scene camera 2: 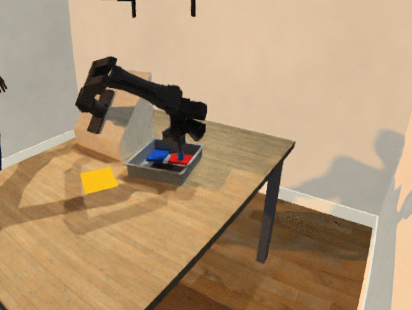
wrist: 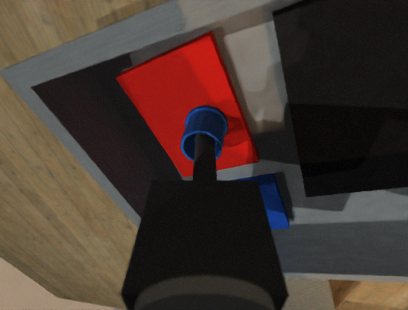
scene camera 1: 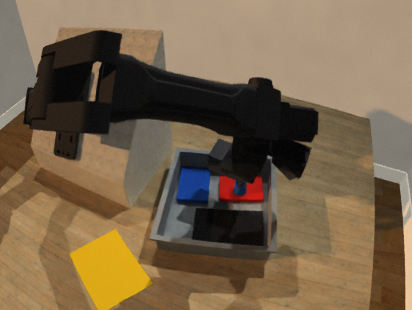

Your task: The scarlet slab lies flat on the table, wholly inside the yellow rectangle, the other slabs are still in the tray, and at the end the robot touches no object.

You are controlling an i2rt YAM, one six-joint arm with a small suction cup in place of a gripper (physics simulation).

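Seen in the pictures: hand at its tool point: (scene camera 2: 180,160) (wrist: 204,118) (scene camera 1: 239,192); arm's base at its link origin: (scene camera 2: 101,111).
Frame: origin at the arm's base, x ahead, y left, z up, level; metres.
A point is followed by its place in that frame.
Note:
The scarlet slab (scene camera 1: 254,191) @(x 0.416, y 0.045, z -0.145 m) (scene camera 2: 187,159) @(x 0.410, y 0.048, z -0.145 m) (wrist: 165,90) @(x 0.411, y 0.061, z -0.145 m) lies low in the grey tray (scene camera 1: 212,245) @(x 0.381, y -0.132, z -0.107 m) (scene camera 2: 155,174) @(x 0.390, y -0.126, z -0.131 m) (wrist: 95,47) @(x 0.449, y 0.071, z -0.108 m). The blue cup of my gripper (scene camera 1: 240,188) (scene camera 2: 180,156) (wrist: 205,120) is down on its top face, off its middle in the wrist view, and appears to be shut on it. The blue slab (scene camera 1: 193,185) @(x 0.286, y 0.018, z -0.144 m) (scene camera 2: 158,155) @(x 0.293, y 0.016, z -0.144 m) (wrist: 278,202) @(x 0.305, y -0.016, z -0.144 m) and a larger black slab (scene camera 1: 227,226) @(x 0.388, y -0.061, z -0.144 m) (wrist: 345,85) @(x 0.409, y -0.042, z -0.144 m) are beside it in the tray. The yellow rectangle (scene camera 1: 110,270) @(x 0.212, y -0.232, z -0.157 m) (scene camera 2: 99,180) @(x 0.214, y -0.233, z -0.157 m) lies on the table apart from the tray.
A large pale wooden block (scene camera 1: 80,175) @(x 0.046, y -0.073, z -0.112 m) (scene camera 2: 100,142) @(x 0.056, y -0.073, z -0.106 m) with a slanted face stands left of the tray, under the arm. The tray's raised walls surround the slabs. The wooden table (scene camera 2: 150,235) @(x 0.551, y -0.360, z -0.157 m) ends at a dark right edge.

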